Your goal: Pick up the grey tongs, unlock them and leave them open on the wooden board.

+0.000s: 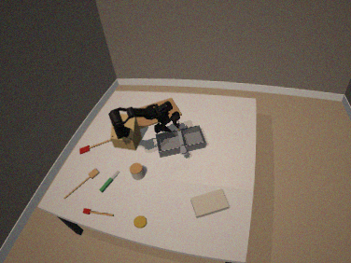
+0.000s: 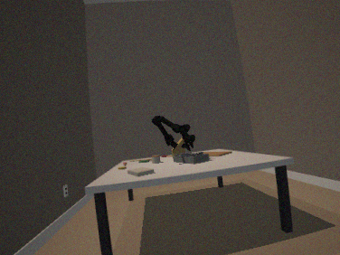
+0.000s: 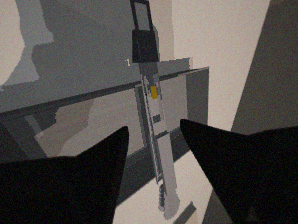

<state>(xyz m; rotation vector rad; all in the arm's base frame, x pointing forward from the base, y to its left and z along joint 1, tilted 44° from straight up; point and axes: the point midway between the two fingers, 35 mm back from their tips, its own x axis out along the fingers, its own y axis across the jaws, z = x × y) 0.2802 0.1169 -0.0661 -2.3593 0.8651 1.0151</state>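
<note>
Now: the yellow lock piece 10 mm ahead of my gripper tip, 40 mm to the left of it and 30 mm below it. Also, from my gripper tip: jar (110 mm behind, 340 mm to the right, 60 mm below); then grey roasting tin (40 mm ahead, 20 mm to the right, 70 mm below); then wooden board (280 mm behind, 220 mm to the left, 90 mm below).
</note>
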